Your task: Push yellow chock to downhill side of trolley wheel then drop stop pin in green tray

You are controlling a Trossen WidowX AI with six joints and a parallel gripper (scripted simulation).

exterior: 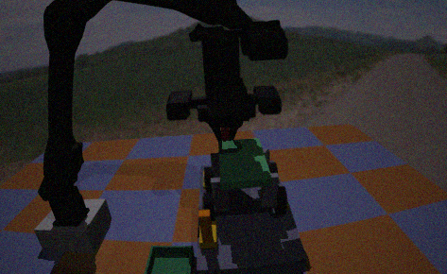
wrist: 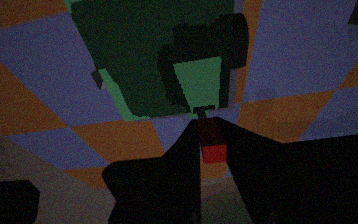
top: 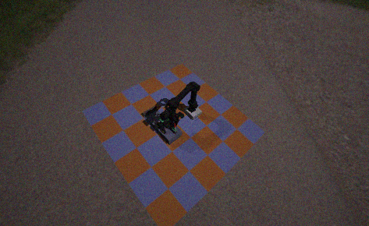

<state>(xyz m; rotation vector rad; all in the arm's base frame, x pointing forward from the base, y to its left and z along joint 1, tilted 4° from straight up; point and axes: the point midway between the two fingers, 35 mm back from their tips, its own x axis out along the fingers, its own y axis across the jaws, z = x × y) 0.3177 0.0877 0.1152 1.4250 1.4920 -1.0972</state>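
The green tray lies 100 mm behind my gripper tip, 200 mm to the right of it and 160 mm below it. Also, from my gripper tip: trolley 20 mm ahead, 80 mm to the right, 40 mm below; then grey ramp 20 mm ahead, 90 mm to the right, 100 mm below; then red-headed stop pin right at my gripper tip.
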